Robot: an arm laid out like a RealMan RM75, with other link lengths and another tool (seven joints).
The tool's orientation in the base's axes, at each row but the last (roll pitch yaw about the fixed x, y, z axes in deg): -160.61, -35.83, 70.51; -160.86, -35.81, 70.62; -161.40, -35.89, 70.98; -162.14, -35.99, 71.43; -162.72, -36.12, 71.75; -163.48, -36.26, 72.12; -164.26, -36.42, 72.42; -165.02, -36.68, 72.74; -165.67, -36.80, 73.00; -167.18, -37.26, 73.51; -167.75, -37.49, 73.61; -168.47, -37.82, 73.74
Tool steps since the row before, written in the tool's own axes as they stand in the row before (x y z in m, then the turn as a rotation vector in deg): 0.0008, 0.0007, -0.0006, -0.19, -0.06, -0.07; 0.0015, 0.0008, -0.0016, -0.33, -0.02, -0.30; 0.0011, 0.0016, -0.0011, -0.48, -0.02, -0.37; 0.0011, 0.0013, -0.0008, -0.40, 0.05, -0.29; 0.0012, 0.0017, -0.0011, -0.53, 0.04, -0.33; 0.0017, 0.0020, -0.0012, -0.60, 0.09, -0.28; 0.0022, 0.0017, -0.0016, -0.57, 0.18, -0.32; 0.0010, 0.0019, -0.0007, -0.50, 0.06, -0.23; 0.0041, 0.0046, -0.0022, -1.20, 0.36, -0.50; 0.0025, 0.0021, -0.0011, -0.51, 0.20, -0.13; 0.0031, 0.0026, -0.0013, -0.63, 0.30, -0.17; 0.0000, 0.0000, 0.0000, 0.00, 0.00, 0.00
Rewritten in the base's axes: 0.0010, 0.0001, 0.0007, -0.10, -0.18, -0.04; 0.0014, 0.0000, 0.0019, -0.07, -0.44, 0.04; 0.0020, -0.0001, 0.0011, -0.10, -0.60, 0.01; 0.0016, 0.0002, 0.0009, -0.02, -0.50, -0.02; 0.0021, 0.0000, 0.0011, -0.06, -0.62, -0.07; 0.0025, 0.0003, 0.0015, -0.03, -0.65, -0.16; 0.0023, 0.0005, 0.0022, 0.06, -0.66, -0.13; 0.0021, 0.0001, 0.0007, -0.04, -0.54, -0.13; 0.0056, 0.0011, 0.0033, 0.10, -1.28, -0.40; 0.0027, 0.0009, 0.0020, 0.09, -0.50, -0.24; 0.0033, 0.0011, 0.0025, 0.16, -0.63, -0.30; 0.0000, 0.0000, 0.0000, 0.00, 0.00, 0.00
